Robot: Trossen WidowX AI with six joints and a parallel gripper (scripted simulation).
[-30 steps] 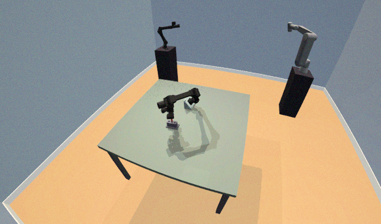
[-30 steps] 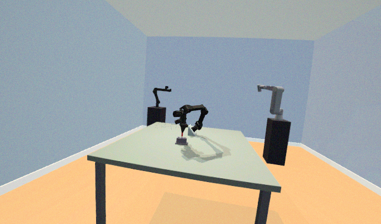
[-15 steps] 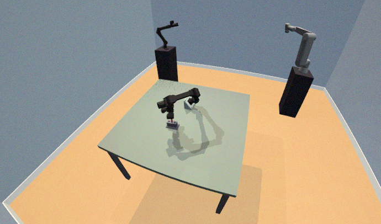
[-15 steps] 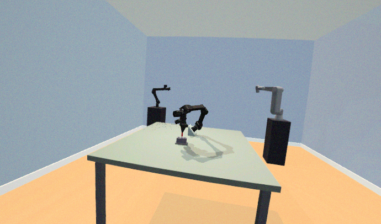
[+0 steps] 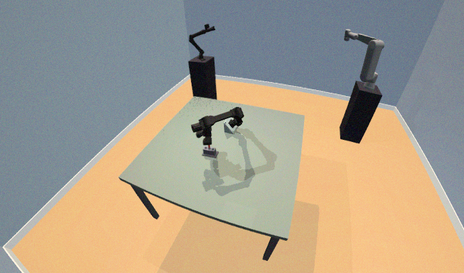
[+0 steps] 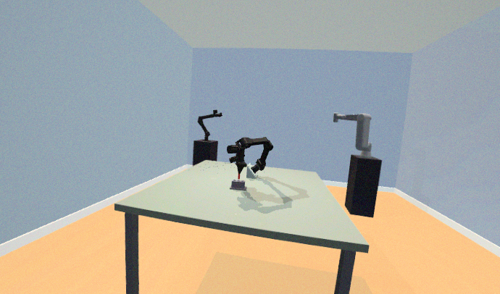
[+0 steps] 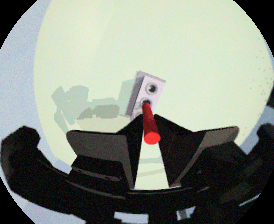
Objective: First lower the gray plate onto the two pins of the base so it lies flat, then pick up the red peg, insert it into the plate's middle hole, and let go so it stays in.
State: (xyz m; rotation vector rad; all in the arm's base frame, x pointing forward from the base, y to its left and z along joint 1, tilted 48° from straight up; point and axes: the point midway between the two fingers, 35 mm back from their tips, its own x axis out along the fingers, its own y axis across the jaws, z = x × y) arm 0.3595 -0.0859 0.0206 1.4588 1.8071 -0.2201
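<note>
Now: gripper tip right at the red peg.
</note>
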